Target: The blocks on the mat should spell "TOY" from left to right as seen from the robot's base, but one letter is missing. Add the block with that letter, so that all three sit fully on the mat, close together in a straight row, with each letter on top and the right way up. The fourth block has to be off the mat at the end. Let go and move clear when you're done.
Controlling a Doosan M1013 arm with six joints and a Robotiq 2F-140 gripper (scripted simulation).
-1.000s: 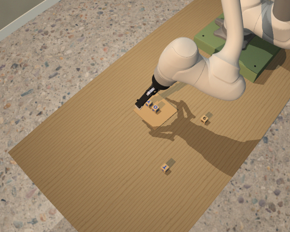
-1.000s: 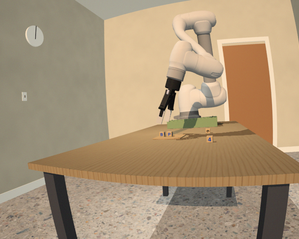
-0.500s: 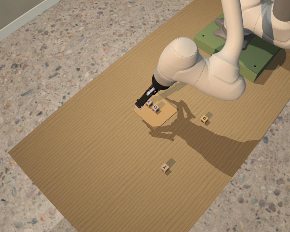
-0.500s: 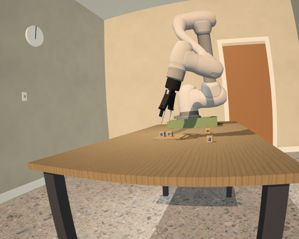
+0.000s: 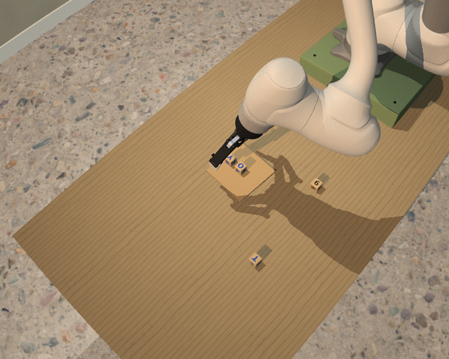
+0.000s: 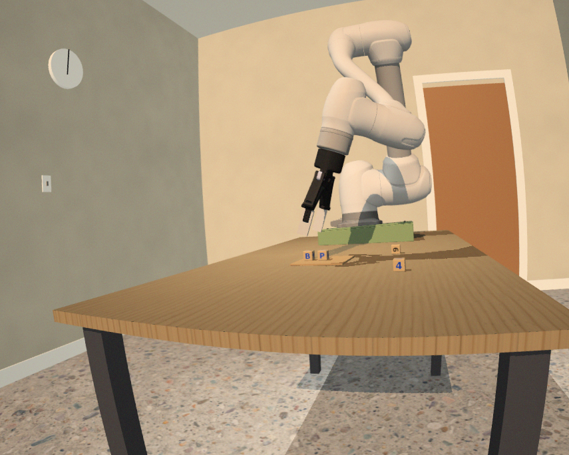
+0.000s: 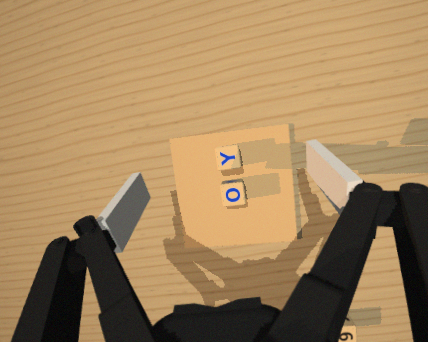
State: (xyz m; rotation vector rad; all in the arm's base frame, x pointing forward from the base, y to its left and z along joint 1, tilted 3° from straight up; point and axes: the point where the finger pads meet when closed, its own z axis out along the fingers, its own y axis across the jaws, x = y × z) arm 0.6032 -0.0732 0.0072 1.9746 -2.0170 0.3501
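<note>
My gripper is now 23 cm to the right of the T block, 18 cm short of it and 7 cm above it. The rest, counted from my hand: O block 7 cm below, 3 cm to the left; then Y block 7 cm below, 1 cm to the right; then tan mat 9 cm below, 3 cm to the left.
</note>
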